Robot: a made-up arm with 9 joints.
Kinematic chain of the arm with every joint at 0, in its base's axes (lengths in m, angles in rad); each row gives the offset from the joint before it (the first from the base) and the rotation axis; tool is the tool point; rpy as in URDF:
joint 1: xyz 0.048 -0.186 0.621 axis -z
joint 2: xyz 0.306 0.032 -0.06 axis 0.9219 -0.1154 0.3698
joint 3: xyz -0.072 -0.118 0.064 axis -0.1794 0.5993 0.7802
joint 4: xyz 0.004 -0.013 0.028 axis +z
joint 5: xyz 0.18 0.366 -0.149 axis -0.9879 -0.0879 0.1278
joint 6: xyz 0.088 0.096 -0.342 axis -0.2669 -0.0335 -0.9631
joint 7: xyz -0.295 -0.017 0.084 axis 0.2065 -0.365 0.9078
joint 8: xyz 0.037 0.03 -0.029 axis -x
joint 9: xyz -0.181 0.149 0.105 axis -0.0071 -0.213 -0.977
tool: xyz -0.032 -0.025 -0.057 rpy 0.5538 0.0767 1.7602
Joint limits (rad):
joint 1: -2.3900..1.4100
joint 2: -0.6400..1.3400
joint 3: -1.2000..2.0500
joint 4: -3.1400..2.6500
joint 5: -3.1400..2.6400
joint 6: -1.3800..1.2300
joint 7: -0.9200..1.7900
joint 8: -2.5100..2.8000
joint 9: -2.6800..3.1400
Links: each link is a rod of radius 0.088 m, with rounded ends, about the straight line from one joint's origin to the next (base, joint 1, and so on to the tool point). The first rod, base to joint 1, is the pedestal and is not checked.
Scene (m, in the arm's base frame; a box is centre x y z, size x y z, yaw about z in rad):
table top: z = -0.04
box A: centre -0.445 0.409 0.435 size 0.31 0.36 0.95 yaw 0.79
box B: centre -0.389 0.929 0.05 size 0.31 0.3 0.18 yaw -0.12
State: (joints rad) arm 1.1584 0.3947 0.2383 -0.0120 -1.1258 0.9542 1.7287 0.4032 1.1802
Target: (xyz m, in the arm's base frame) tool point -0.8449 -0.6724 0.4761
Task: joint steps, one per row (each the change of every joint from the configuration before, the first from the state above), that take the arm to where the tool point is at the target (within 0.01 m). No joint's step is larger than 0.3 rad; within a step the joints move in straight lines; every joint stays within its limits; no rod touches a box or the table.
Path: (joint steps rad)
1: -0.2963 0.1891 -0.1082 0.1182 0.0212 0.0552 -0.0347 -0.0385 -0.0371
2: -0.2964 0.1890 -0.1082 0.1182 0.0213 0.0551 -0.0347 -0.0386 -0.0371
3: -0.2963 0.1891 -0.1082 0.1182 0.0212 0.0552 -0.0347 -0.0385 -0.0371
4: -0.2964 0.1890 -0.1082 0.1182 0.0213 0.0551 -0.0347 -0.0386 -0.0370
5: -0.2963 0.1891 -0.1083 0.1182 0.0212 0.0552 -0.0346 -0.0385 -0.0371
6: 0.1938 -0.0707 0.2496 0.0923 0.0158 -0.0225 0.0057 0.0434 0.0354
7: 0.1937 -0.0707 0.2496 0.0923 0.0157 -0.0226 0.0057 0.0434 0.0355
8: 0.1938 -0.0706 0.2496 0.0923 0.0158 -0.0225 0.0057 0.0435 0.0355
9: 0.1937 -0.0707 0.2496 0.0924 0.0157 -0.0226 0.0057 0.0434 0.0355
10: 0.1938 -0.0707 0.2496 0.0923 0.0158 -0.0225 0.0056 0.0434 0.0355
11: 0.1937 -0.0707 0.2496 0.0923 0.0158 -0.0225 0.0057 0.0434 0.0354

